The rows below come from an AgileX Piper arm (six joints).
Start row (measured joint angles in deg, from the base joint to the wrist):
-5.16, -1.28, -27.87, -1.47, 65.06, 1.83
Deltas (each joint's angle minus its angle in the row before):
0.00, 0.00, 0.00, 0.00, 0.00, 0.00
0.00, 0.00, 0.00, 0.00, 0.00, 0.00
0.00, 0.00, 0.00, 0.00, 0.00, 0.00
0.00, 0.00, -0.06, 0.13, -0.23, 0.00
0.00, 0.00, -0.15, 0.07, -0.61, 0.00
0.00, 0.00, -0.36, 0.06, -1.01, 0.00
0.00, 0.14, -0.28, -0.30, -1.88, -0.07
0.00, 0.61, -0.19, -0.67, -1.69, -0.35
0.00, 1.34, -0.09, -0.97, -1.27, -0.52
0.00, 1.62, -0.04, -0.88, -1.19, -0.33
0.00, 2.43, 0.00, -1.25, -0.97, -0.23
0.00, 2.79, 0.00, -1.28, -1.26, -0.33
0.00, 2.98, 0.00, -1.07, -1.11, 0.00
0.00, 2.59, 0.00, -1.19, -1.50, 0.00
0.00, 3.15, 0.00, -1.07, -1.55, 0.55
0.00, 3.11, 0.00, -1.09, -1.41, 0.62
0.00, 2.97, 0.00, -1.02, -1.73, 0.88
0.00, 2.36, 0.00, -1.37, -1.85, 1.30
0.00, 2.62, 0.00, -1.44, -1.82, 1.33
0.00, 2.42, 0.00, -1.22, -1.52, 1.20
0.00, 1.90, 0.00, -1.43, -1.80, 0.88
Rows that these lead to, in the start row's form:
-5.16, -1.28, -27.87, -1.47, 65.06, 1.83
-5.16, -1.28, -27.87, -1.47, 65.06, 1.83
-5.16, -1.28, -27.87, -1.47, 65.06, 1.83
-5.16, -1.28, -27.93, -1.34, 64.83, 1.83
-5.16, -1.28, -28.08, -1.27, 64.22, 1.83
-5.16, -1.28, -28.44, -1.21, 63.21, 1.83
-5.16, -1.14, -28.72, -1.51, 61.33, 1.76
-5.16, -0.53, -28.91, -2.18, 59.64, 1.41
-5.16, 0.81, -29.00, -3.15, 58.37, 0.89
-5.16, 2.43, -29.04, -4.03, 57.18, 0.56
-5.16, 4.86, -29.04, -5.28, 56.21, 0.33
-5.16, 7.65, -29.04, -6.56, 54.95, 0.00
-5.16, 10.63, -29.04, -7.63, 53.84, 0.00
-5.16, 13.22, -29.04, -8.82, 52.34, 0.00
-5.16, 16.37, -29.04, -9.89, 50.79, 0.55
-5.16, 19.48, -29.04, -10.98, 49.38, 1.17
-5.16, 22.45, -29.04, -12.00, 47.65, 2.05
-5.16, 24.81, -29.04, -13.37, 45.80, 3.35
-5.16, 27.43, -29.04, -14.81, 43.98, 4.68
-5.16, 29.85, -29.04, -16.03, 42.46, 5.88
-5.16, 31.75, -29.04, -17.46, 40.66, 6.76

